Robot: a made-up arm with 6 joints.
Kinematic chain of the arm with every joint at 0, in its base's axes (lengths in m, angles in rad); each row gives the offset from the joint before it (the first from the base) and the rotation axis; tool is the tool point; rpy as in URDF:
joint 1: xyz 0 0 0.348 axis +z
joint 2: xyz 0 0 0 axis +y
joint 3: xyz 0.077 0 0.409 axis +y
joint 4: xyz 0.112 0 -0.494 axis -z
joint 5: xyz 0 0 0 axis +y
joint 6: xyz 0.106 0 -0.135 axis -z
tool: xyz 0 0 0 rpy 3.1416 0 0
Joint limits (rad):
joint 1: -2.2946..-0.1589
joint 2: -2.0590..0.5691
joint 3: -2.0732..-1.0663
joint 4: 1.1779..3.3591
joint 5: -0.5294..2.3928
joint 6: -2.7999..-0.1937
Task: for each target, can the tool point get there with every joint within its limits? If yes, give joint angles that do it. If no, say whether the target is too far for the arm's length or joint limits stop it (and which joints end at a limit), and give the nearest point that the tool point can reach.
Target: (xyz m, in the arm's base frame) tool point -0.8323 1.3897 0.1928
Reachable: no: too far | nearest point -0.5329 0.8898 0.3552 | short by 0.605 m
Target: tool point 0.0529 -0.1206 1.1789
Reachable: yes | joints -1.4527 -0.8363 -1.2272 2.8905 1.7826 -0.7200
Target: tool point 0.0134 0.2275 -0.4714
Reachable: no: joint limits stop it (at a limit: joint 1, joint 2, joint 3, joint 4, joint 5) | nearest point 0.5113 -0.0470 0.1406 | short by 0.835 m
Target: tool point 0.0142 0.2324 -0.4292
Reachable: no: joint limits stop it (at a limit: joint 1, joint 2, joint 3, joint 4, joint 5) | nearest point 0.5113 -0.0470 0.1406 | short by 0.806 m
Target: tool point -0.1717 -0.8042 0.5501
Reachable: yes | joints -1.7280 0.2475 -1.3821 1.5263 0.4082 -1.7546
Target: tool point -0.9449 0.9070 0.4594
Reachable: no: too far | nearest point -0.7513 0.7212 0.4366 | short by 0.269 m
